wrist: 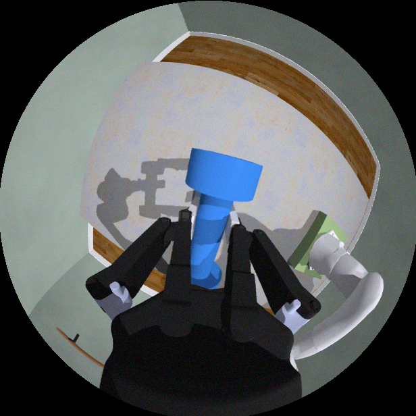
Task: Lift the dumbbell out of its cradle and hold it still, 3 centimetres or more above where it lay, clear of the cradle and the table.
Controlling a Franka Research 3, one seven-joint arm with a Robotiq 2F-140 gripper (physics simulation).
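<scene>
The blue dumbbell point(224, 176) is in the middle of the wrist view. Its near round head faces up the view, its handle runs down between the fingers, and its far end is partly hidden by the gripper body. My gripper point(211, 207) is shut on the dumbbell's handle, one finger on each side with the light pads against it. The cradle cannot be made out, hidden behind the dumbbell and the fingers. Whether the dumbbell is clear of the cradle and the table cannot be told from this view.
The pale mottled table point(150, 110) lies beneath, with the arm's shadow to the left of the dumbbell. A green block point(306, 237) and the white robot arm point(367, 295) are at the right. Wooden floor point(320, 100) shows beyond the table edge.
</scene>
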